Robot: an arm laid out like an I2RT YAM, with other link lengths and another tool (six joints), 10 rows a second.
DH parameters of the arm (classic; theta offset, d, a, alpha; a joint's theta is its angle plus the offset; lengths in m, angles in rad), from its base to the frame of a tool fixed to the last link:
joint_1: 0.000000 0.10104 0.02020 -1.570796
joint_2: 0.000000 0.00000 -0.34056 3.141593
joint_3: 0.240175 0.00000 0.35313 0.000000
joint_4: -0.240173 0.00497 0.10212 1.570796
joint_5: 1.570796 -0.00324 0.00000 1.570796
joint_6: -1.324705 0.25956 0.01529 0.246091
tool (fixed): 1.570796 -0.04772 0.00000 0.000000
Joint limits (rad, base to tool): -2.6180..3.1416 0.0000..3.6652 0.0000..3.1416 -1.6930..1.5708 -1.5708..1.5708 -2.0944..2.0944
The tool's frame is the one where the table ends.
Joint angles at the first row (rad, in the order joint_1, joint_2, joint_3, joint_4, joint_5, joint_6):
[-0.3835, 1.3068, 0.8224, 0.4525, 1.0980, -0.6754]
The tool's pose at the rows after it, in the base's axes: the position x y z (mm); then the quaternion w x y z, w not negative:
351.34 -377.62 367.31 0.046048 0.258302 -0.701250 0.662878
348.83 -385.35 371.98 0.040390 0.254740 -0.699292 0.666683
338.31 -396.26 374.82 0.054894 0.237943 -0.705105 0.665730
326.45 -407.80 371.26 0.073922 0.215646 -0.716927 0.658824
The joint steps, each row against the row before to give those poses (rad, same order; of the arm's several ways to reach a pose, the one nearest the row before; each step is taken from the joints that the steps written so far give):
[-0.0503, 0.0070, 0.0256, -0.0168, -0.0207, 0.0188]
[-0.0222, 0.0008, 0.0064, 0.0083, -0.0260, 0.0016]
[-0.0257, 0.0118, 0.0177, -0.0069, 0.0201, 0.0032]
[-0.0247, 0.0209, 0.0241, -0.0361, 0.0380, 0.0303]

